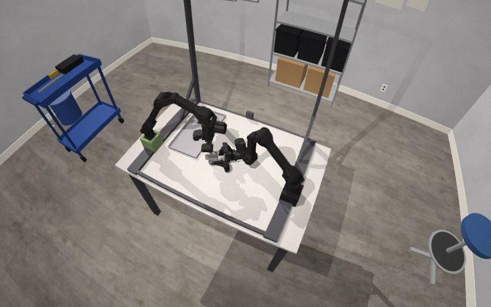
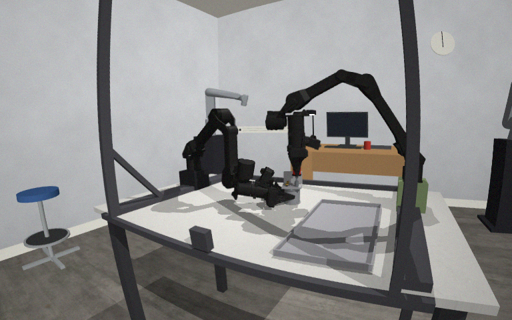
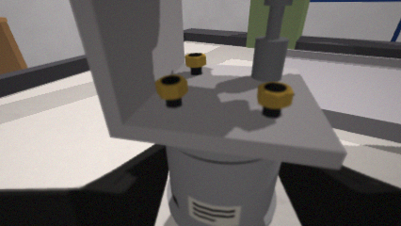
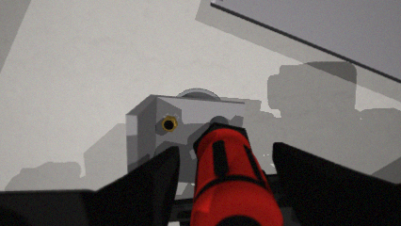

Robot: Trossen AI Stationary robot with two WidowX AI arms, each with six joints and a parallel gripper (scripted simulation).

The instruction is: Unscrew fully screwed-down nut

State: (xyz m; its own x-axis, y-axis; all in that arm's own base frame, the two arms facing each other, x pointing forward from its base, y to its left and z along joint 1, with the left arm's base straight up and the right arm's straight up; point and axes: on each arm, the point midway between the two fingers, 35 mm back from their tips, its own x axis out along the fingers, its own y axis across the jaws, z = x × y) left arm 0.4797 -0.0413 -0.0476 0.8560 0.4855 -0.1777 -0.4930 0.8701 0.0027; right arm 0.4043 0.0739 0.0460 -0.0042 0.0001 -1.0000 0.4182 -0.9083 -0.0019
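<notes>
Right now the red-handled nut driver is 30 mm below my right hand. Round my right hand: l-shaped bracket: 70 mm below, 20 mm to the left, 10 mm ahead; grey joint module: 110 mm below, 20 mm to the left, 10 mm ahead; shallow grey tray: 190 mm to the right, 170 mm behind, 140 mm below.
The grey joint module lies 30 mm to the right of my left hand and 10 mm ahead of it. The rest, counted from my left hand: l-shaped bracket 40 mm above, 30 mm to the right, 10 mm ahead; then red-handled nut driver 80 mm above, 50 mm to the right; then shallow grey tray 240 mm to the right, 170 mm behind, 30 mm below.
</notes>
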